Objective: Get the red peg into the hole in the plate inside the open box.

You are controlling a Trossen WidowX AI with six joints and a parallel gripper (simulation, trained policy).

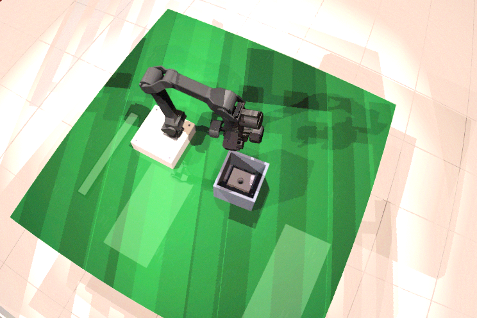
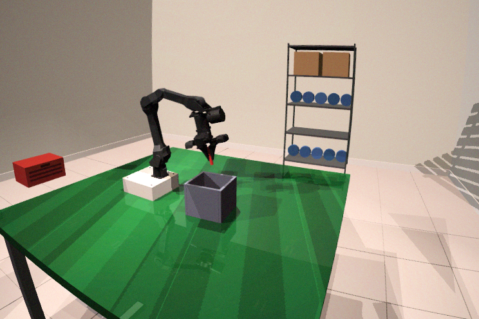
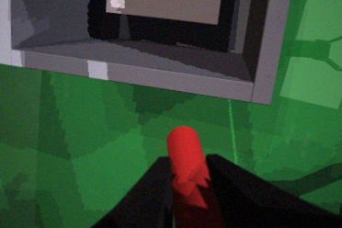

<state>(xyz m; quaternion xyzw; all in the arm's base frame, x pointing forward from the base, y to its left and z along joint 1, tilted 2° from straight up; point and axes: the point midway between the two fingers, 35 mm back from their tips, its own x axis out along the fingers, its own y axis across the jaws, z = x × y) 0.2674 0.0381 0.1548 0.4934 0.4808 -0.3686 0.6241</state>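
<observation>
The plate lies 14 cm below my gripper tip, 9 cm to the right of it and 6 cm ahead of it. From my gripper tip the other things lie so: red peg 2 cm above, 1 cm behind.
</observation>
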